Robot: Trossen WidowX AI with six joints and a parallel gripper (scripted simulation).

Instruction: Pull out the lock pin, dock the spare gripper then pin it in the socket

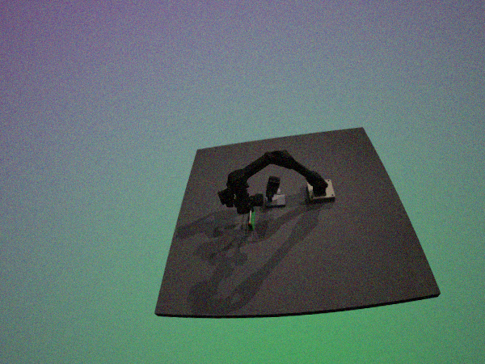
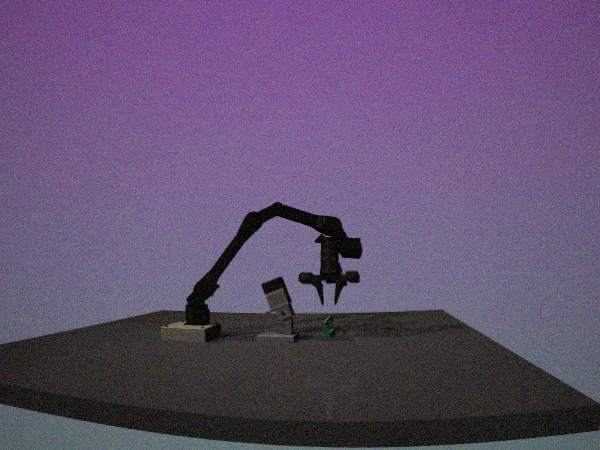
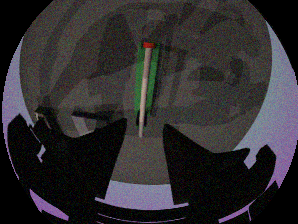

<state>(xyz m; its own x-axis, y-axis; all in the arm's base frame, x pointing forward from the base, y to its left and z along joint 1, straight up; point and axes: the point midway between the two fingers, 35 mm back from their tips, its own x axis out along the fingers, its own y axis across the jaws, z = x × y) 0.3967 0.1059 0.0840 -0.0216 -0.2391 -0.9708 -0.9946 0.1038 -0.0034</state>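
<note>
My gripper tip is now 7 cm above the green cradle and 1 cm to the right of it. Also, from my gripper tip: mount 13 cm behind, 10 cm to the right, 4 cm below; then spare gripper 14 cm behind, 10 cm to the right, 3 cm above.
</note>
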